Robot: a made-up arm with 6 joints.
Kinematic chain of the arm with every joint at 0, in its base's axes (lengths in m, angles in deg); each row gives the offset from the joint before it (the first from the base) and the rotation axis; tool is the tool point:
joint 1: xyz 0 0 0.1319 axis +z
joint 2: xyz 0 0.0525 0 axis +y
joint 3: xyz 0 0 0.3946 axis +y
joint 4: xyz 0 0 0.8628 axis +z
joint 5: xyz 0 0 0 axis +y
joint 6: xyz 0 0 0.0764 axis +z
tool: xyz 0 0 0
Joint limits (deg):
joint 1: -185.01..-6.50
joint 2: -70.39..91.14
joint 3: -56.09..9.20
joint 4: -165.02..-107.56
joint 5: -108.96..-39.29
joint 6: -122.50..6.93
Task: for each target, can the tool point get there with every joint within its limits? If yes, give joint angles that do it. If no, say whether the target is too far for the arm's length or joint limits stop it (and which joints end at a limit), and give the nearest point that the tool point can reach.
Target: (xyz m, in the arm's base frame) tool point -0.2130 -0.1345 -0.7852
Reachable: no: joint limits stop it (at a limit: joint 1, joint 2, joint 3, joint 4, joint 5) | nearest point -1.0379 0.2404 -0.2164 | short by 1.070 m
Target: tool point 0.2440 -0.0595 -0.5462
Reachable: no: joint limits stop it (at a limit: joint 1, joint 2, joint 3, joint 4, joint 5) | nearest point 1.0438 -0.2134 -0.2164 | short by 0.879 m
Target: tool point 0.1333 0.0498 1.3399
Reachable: yes | joints -25.58 34.02 -45.27 -136.25 -70.92 -112.34
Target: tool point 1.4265 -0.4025 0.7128
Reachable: no: too far | nearest point 1.1831 -0.3338 0.6137 | short by 0.272 m
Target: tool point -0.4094 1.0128 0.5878
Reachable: yes | joints -61.60 -33.06 -50.60 -112.26 -77.85 -65.98
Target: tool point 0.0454 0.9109 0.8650
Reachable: yes | joints -87.19 -21.06 -47.82 -149.79 -102.84 -22.15
